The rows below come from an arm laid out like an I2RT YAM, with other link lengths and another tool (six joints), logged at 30 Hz.
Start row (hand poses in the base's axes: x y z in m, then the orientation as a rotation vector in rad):
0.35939, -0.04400, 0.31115, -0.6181, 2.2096, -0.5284
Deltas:
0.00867, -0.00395, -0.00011, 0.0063, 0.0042, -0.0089
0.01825, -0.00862, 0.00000, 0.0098, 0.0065, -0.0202
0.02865, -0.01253, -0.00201, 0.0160, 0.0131, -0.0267
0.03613, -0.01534, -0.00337, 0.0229, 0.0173, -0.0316
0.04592, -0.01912, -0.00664, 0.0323, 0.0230, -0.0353
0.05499, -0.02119, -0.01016, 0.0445, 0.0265, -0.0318
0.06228, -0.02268, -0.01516, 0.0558, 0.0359, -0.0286
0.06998, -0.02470, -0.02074, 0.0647, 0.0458, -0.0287
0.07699, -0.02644, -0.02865, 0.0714, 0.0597, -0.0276
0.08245, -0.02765, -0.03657, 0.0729, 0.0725, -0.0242
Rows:
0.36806, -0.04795, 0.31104, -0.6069, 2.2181, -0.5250
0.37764, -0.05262, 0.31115, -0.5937, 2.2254, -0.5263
0.38804, -0.05653, 0.30914, -0.5860, 2.2351, -0.5213
0.39552, -0.05934, 0.30778, -0.5786, 2.2419, -0.5150
0.40531, -0.06312, 0.30451, -0.5718, 2.2499, -0.5050
0.41438, -0.06519, 0.30099, -0.5705, 2.2533, -0.4886
0.42167, -0.06668, 0.29599, -0.5715, 2.2621, -0.4720
0.42937, -0.06870, 0.29041, -0.5704, 2.2724, -0.4597
0.43638, -0.07044, 0.28250, -0.5733, 2.2856, -0.4483
0.44184, -0.07165, 0.27458, -0.5811, 2.2964, -0.4419

